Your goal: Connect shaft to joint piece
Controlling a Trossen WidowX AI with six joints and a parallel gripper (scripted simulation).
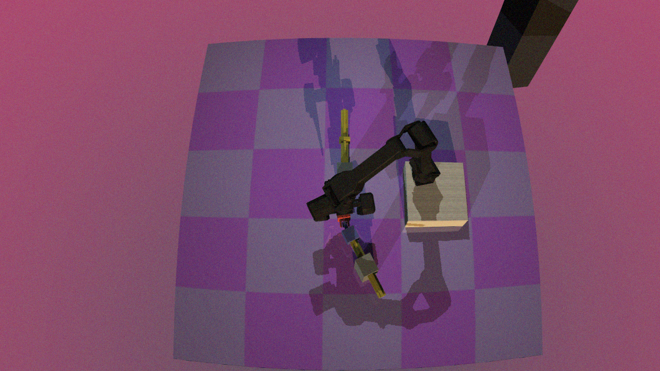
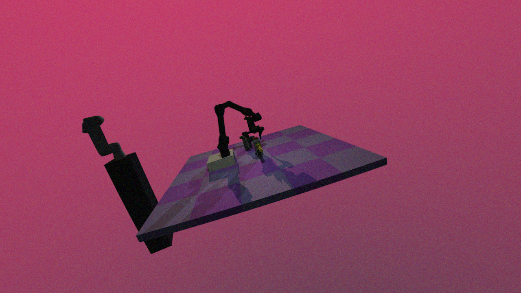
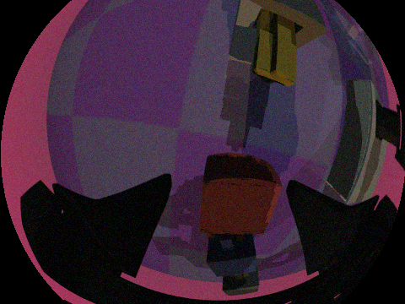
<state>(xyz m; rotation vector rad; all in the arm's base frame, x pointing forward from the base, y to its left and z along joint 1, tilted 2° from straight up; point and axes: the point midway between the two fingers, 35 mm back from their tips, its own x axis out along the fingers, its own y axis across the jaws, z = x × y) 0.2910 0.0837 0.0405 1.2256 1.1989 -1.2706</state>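
My gripper tip is now 1 cm below the red square joint piece.
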